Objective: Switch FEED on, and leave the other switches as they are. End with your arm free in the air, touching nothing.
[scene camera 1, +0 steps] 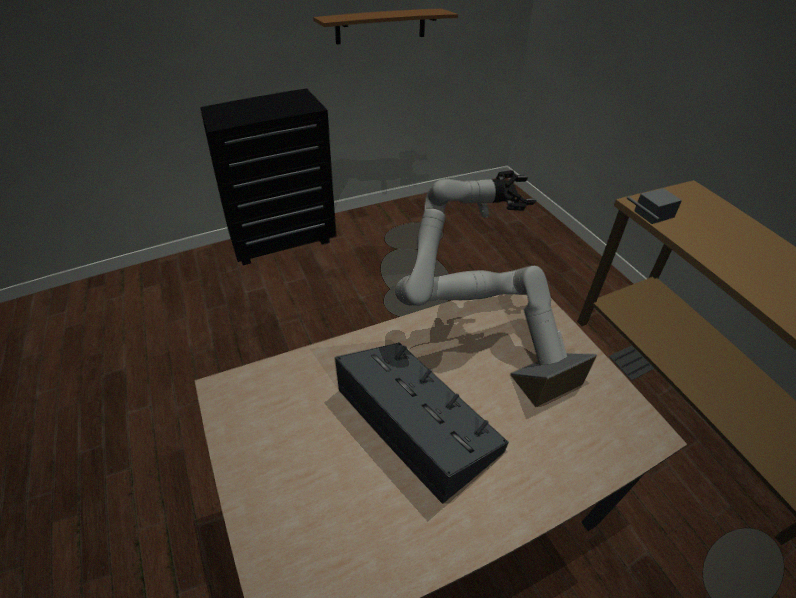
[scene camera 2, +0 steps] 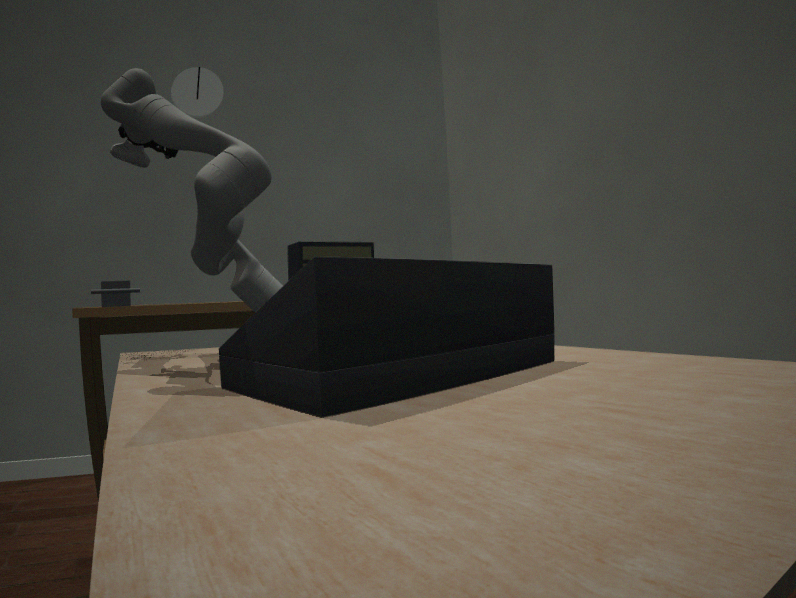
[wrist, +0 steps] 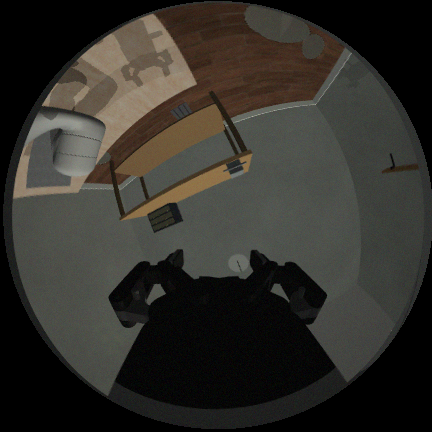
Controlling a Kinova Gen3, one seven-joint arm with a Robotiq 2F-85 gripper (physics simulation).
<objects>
same spot on dark switch panel: (scene camera 2: pixel 343 334) = (scene camera 1: pixel 342 380)
</objects>
